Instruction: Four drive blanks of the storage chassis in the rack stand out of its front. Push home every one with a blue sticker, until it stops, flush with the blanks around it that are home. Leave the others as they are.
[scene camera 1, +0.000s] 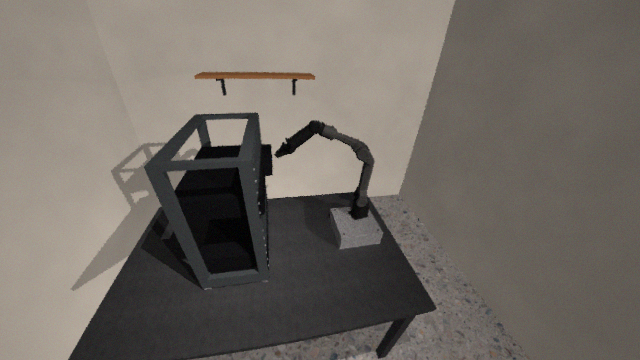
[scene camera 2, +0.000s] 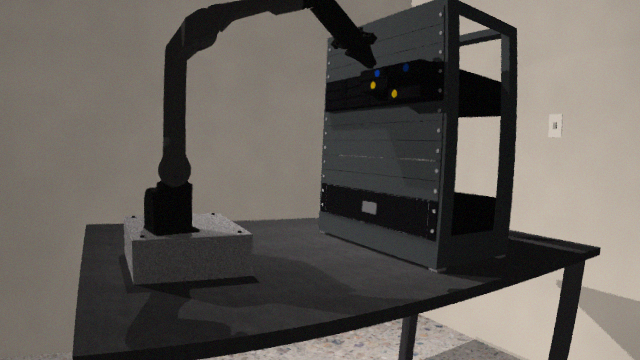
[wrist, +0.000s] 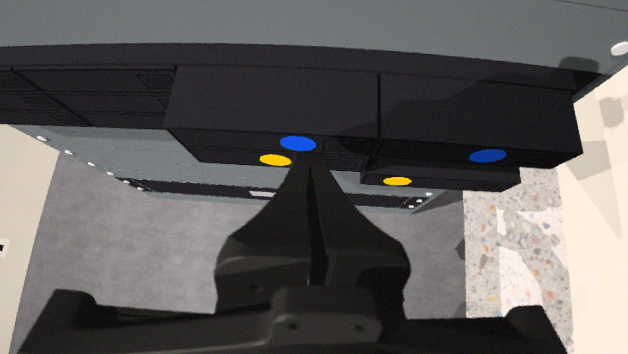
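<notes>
The storage chassis (scene camera 2: 345, 95) sits high in the rack (scene camera 1: 248, 200) (scene camera 2: 446, 150). In the wrist view, two blanks with blue stickers, the left one (wrist: 270, 100) and the right one (wrist: 480, 112), stand out side by side in the top row. Below them are two blanks with yellow stickers, the left one (wrist: 230, 157) and the right one (wrist: 450, 181); the right one stands out. My gripper (scene camera 1: 277, 155) (scene camera 2: 371, 66) (wrist: 307, 173) is shut and empty, tilted down, its tips close in front of the left blue-stickered blank near its sticker. Whether they touch it cannot be told. The tips hide part of the fronts.
Blanks that are home (wrist: 125, 95) lie left of the protruding ones in the wrist view. Grey panels (scene camera 2: 380, 135) fill the rack front below the chassis. The arm's base block (scene camera 1: 356, 230) (scene camera 2: 192, 260) stands on the dark table (scene camera 1: 300, 300) (scene camera 2: 300, 270). A wooden shelf (scene camera 1: 255, 76) hangs on the wall.
</notes>
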